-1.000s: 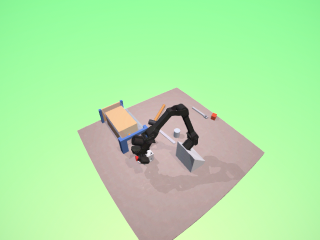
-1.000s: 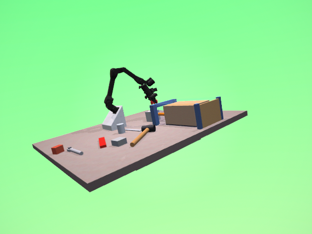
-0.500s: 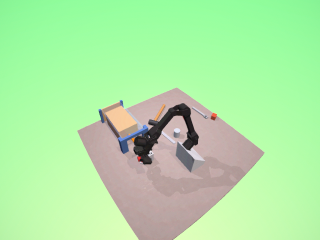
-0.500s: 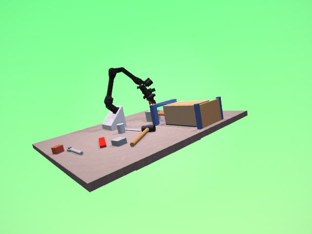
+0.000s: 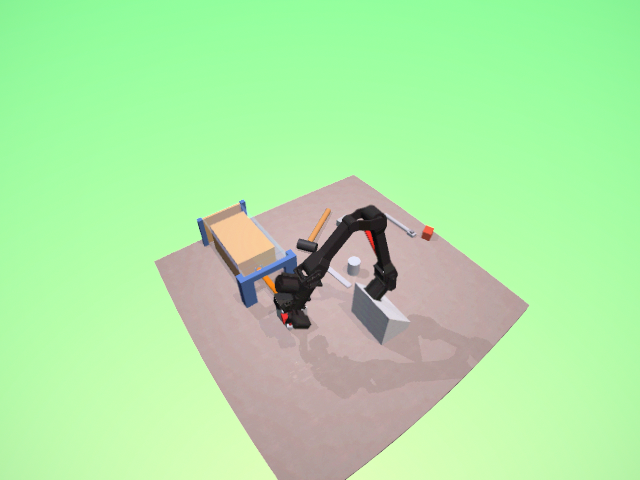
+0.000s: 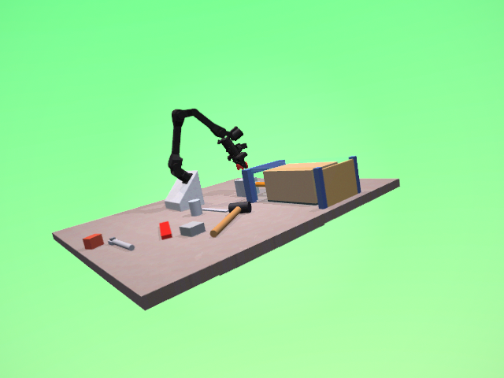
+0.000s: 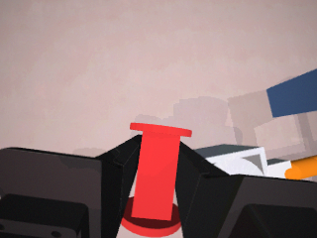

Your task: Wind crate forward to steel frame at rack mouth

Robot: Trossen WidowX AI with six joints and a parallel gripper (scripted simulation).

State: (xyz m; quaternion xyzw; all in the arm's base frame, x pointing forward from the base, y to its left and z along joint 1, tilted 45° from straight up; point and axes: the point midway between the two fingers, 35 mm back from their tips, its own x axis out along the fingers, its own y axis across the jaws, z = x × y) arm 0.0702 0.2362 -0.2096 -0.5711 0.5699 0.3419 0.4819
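Now: gripper tip 30 mm short of the winch handle, 30 mm to the left of it and 30 mm above it. Round my gripper tip: flat steel bar (200 mm ahead, 340 mm to the right, 130 mm below); white winch (70 mm ahead, 80 mm to the right, 100 mm below); red grip (20 mm to the right).
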